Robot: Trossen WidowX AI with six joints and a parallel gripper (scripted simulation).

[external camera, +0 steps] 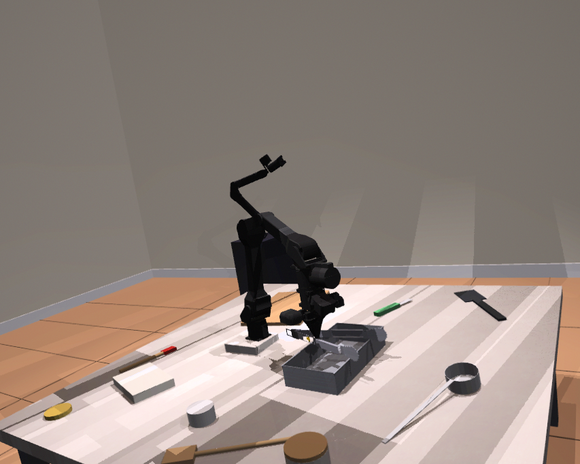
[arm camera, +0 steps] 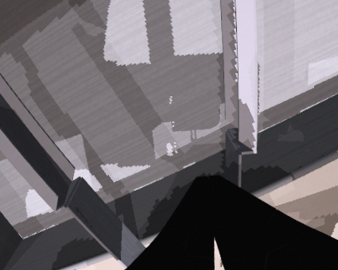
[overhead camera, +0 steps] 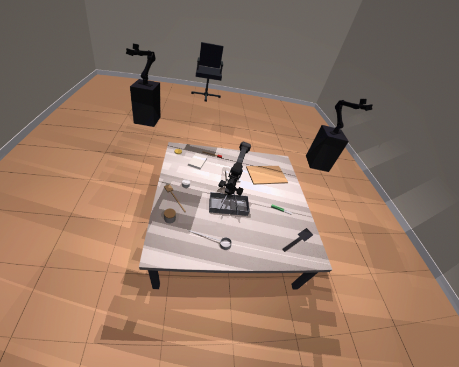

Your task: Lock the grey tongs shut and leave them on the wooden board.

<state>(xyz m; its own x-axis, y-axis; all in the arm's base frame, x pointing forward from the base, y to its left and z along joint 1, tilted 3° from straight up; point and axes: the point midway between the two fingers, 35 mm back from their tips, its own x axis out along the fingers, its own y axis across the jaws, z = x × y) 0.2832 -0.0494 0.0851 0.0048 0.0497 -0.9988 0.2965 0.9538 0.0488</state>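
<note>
Right now my gripper tip is 30 mm past the yellow lock piece and 10 mm above it. The rest, counted from my gripper tip: dark roasting tin: 50 mm below, 50 mm ahead, 10 mm to the left; then green-handled tool: 470 mm to the left, 70 mm below; then white puck: 360 mm to the right, 100 mm behind, 60 mm below.
</note>
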